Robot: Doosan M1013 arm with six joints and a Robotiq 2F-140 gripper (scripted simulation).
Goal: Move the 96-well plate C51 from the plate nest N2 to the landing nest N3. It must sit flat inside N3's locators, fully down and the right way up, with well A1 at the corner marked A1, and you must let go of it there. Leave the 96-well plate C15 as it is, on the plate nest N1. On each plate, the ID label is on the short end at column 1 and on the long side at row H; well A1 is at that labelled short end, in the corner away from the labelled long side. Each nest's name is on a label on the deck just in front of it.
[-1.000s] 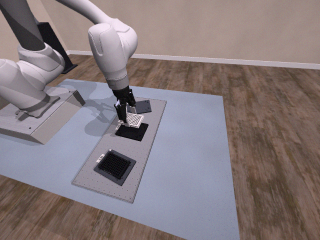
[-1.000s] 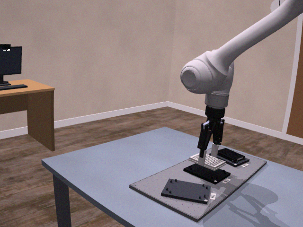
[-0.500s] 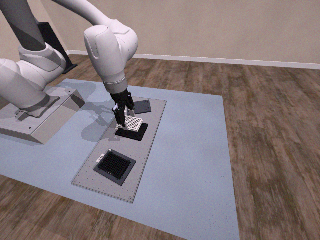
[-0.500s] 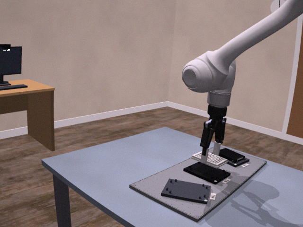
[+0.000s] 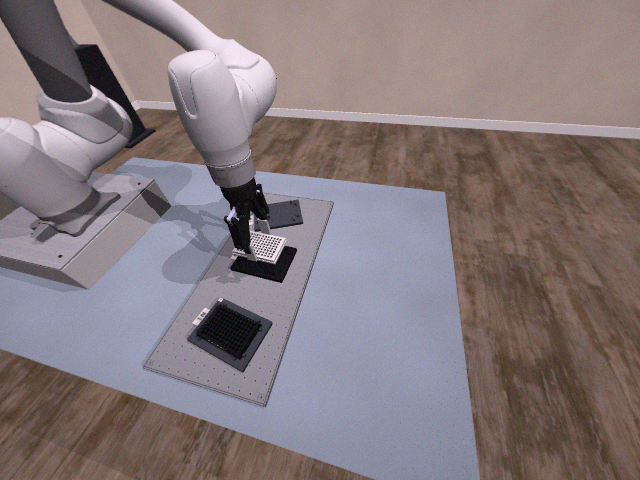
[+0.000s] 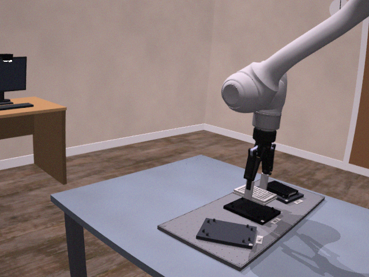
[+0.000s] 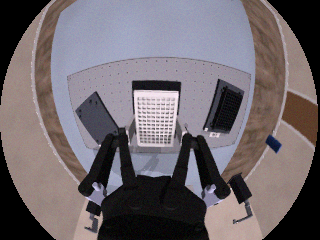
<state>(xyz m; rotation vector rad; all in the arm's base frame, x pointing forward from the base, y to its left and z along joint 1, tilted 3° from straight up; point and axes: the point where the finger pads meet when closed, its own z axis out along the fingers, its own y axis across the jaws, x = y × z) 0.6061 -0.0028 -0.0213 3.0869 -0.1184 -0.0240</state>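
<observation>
My hand is 80 mm above the black landing nest N3. From my hand the other things lie so: white 96-well plate C51: 20 mm below; then black 96-well plate C15: 220 mm to the right, 70 mm below; then dark grey nest: 190 mm to the left, 80 mm below, 20 mm behind.
</observation>
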